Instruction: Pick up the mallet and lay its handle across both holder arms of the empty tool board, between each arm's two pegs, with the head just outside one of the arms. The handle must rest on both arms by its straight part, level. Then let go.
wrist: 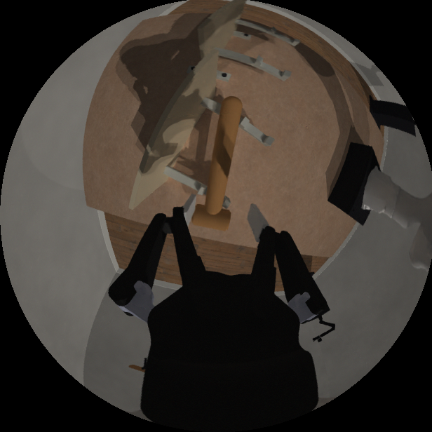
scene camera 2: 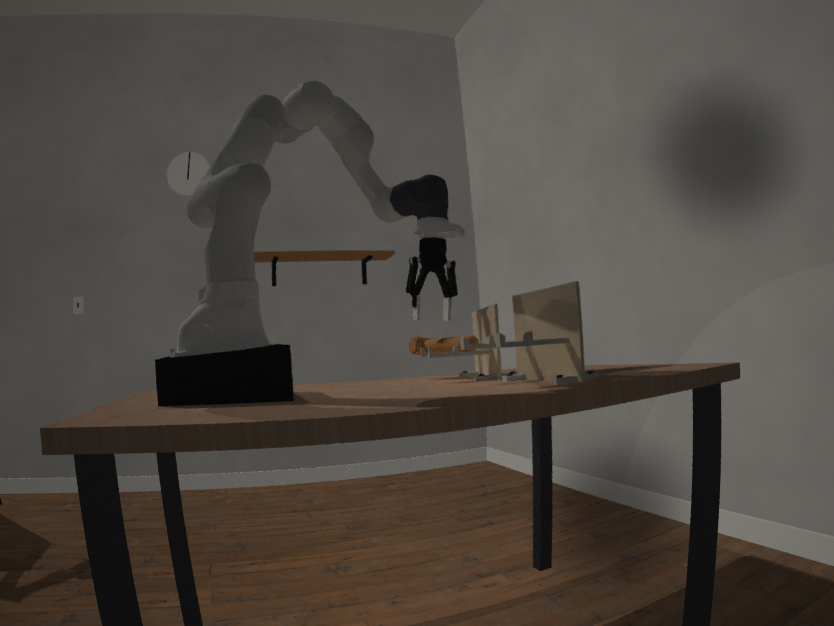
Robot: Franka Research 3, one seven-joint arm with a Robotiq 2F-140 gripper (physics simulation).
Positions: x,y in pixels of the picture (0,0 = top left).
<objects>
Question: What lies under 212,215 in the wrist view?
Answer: An orange-brown mallet.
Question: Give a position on an orange-brown mallet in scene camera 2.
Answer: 439,345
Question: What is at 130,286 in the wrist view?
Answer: My gripper.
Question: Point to a tool board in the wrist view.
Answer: At 194,94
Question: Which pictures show my gripper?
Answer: The wrist view and scene camera 2: all of them.
</objects>
